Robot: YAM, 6 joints.
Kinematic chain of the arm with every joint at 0, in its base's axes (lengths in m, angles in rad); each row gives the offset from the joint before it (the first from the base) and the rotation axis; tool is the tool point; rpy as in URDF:
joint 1: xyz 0 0 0.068 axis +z
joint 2: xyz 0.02 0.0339 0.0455 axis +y
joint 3: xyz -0.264 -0.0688 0 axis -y
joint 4: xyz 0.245 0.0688 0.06 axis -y
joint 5: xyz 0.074 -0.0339 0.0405 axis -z
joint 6: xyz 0.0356 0 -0.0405 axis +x
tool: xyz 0 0 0 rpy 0 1.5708 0
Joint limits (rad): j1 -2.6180..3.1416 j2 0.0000..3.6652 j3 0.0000..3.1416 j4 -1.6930..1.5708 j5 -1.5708..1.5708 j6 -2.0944..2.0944
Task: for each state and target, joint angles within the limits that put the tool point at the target. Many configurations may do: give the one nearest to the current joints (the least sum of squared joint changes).
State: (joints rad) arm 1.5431 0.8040 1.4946 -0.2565 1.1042 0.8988
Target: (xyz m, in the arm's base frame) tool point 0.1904 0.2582 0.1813
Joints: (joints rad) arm 1.0317 1.6766 0.9575 -0.3067 1.0476 0.8988
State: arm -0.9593 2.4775 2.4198 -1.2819 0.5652 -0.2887
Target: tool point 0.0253 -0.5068 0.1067
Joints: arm -1.4820 2.6779 2.3534 -1.2503 0.5879 -0.2887
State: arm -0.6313 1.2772 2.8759 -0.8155 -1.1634 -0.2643
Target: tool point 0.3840 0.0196 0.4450
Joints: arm -0.0338 1.8976 2.2386 -1.0421 -1.1542 -0.2643
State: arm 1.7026 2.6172 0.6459 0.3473 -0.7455 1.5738
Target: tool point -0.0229 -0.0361 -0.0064
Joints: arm 1.6332 3.0175 0.0961 0.2003 -0.7828 1.5738
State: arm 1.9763 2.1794 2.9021 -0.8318 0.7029 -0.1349
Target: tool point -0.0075 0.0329 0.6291
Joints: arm 2.2437 1.4389 3.0136 -1.4888 0.4238 -0.1349
